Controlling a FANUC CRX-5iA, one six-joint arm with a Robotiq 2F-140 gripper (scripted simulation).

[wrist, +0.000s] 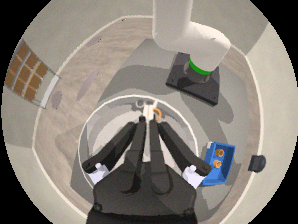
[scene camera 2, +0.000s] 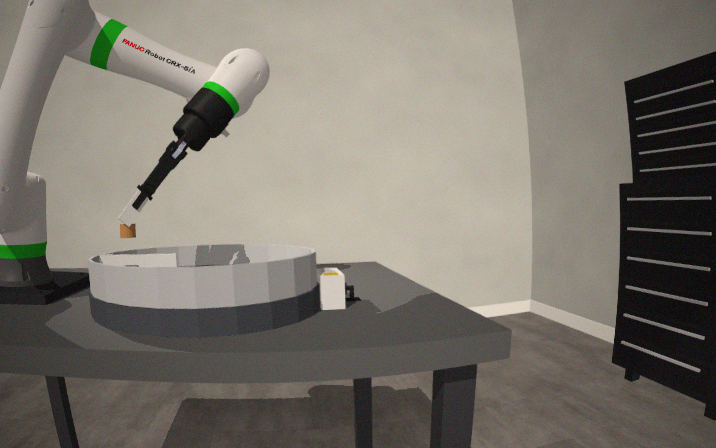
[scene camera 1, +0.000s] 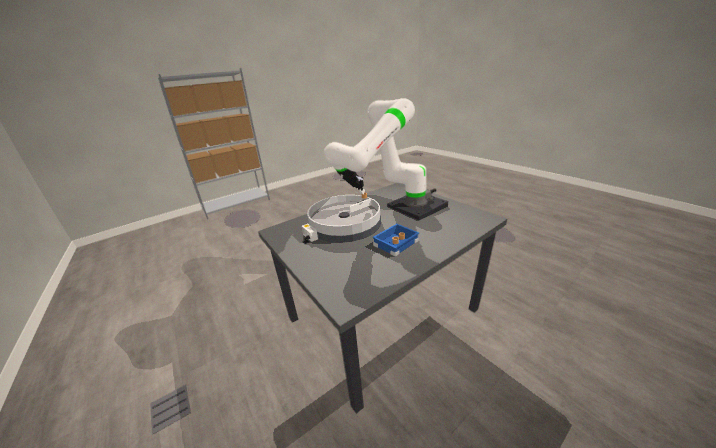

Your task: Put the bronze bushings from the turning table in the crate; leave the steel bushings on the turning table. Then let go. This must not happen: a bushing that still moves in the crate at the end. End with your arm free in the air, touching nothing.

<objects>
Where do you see a blue crate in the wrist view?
219,175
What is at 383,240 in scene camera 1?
A blue crate.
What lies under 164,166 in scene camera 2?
My gripper.
</objects>
